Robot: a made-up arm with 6 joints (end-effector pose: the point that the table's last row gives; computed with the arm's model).
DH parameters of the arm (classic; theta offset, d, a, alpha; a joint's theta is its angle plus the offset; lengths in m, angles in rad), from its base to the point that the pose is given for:
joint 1: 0 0.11 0 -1.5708
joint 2: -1.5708 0 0.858 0
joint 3: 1.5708 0.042 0 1.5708
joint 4: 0 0.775 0 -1.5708
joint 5: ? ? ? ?
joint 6: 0 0.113 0 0
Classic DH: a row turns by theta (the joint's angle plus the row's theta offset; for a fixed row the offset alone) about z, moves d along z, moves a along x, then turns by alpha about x.
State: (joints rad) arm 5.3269 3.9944 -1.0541 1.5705 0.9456 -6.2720
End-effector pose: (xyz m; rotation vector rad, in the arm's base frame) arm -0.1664 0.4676 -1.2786 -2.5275 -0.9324 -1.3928
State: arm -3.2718 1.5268 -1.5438 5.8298 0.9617 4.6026
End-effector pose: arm -0.9185 0.1189 0.9887 -0.8363 -0.5027 0.8128
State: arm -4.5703 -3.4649 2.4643 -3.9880 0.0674 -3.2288
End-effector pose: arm 0.0204 -0.4794 -0.2286 1.0239 -0.3076 0.6803
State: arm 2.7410 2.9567 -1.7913 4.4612 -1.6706 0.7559
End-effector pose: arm -0.8605 0.2005 -0.4579 -0.9299 -2.2978 1.8858
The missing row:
joint 5: 0 0 0 1.5708
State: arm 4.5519 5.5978 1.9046 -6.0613 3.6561 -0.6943
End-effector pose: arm 0.0176 -0.0773 1.0582 -0.6288 -1.6790 -1.9894
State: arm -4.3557 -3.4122 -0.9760 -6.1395 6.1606 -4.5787
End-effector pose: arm -0.4127 0.9930 -0.9864 0.0720 -2.1768 -1.6933
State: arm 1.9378 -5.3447 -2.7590 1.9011 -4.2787 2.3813
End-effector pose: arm -0.1281 -0.0542 0.4051 2.1830 -0.6545 -1.8763
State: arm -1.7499 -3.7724 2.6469 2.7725 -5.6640 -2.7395
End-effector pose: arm 0.1185 0.2862 -0.2646 -1.6337 -1.0147 -1.3598
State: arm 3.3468 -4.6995 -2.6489 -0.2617 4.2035 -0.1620
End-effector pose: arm -0.1643 -0.1032 0.3642 2.8921 0.3480 0.0024
